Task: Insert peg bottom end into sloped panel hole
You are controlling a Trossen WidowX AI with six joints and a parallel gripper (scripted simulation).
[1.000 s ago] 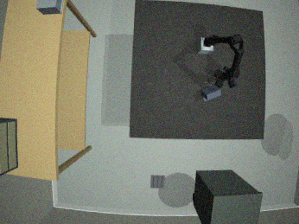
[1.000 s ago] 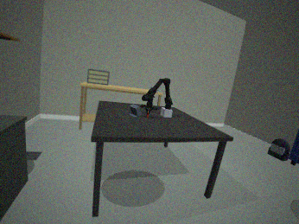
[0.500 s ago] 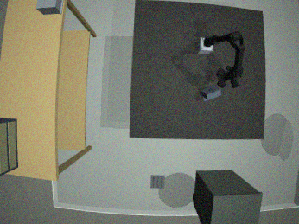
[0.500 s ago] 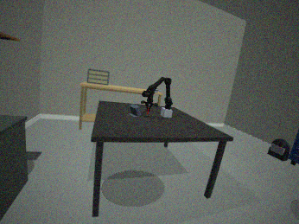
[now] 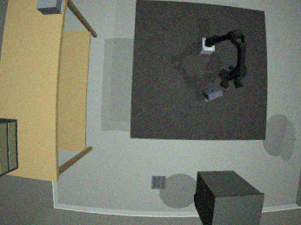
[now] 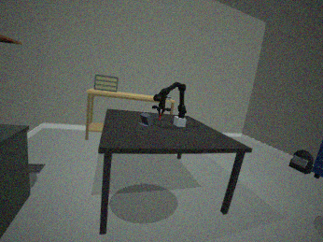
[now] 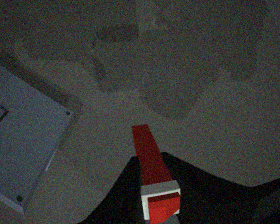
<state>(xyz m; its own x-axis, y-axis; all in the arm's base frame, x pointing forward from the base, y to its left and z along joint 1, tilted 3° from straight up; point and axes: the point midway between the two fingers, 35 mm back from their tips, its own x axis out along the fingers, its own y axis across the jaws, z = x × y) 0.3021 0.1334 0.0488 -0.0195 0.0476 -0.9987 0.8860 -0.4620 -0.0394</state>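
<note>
Right now the sloped panel is 12 cm ahead of my gripper tip, 8 cm to the right of it and 6 cm below it. From my gripper tip the other things lie so: red peg: 2 cm above.
</note>
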